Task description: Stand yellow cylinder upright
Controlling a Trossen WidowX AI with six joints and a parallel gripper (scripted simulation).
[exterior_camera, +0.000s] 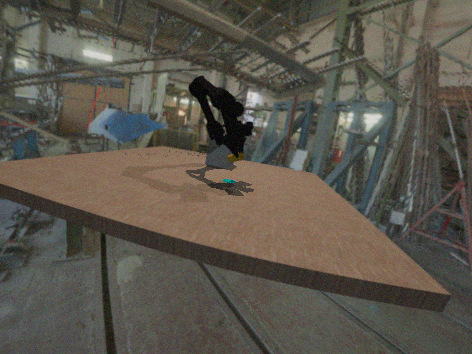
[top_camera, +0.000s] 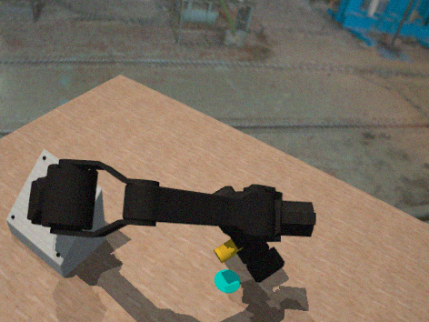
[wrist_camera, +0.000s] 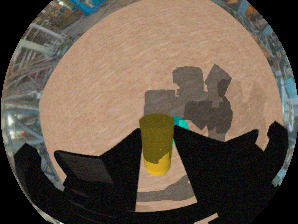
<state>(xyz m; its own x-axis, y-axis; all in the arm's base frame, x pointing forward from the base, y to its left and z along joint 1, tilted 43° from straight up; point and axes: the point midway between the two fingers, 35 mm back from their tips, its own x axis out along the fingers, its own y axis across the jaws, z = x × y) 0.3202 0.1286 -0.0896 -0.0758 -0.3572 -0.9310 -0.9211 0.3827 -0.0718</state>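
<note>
Right now the cyan circle is 1 cm ahead of my gripper tip, 3 cm to the right of it and 11 cm below it. The rest, counted from my gripper tip: yellow tall cylinder: 1 cm behind, 2 cm to the right, 1 cm below.
</note>
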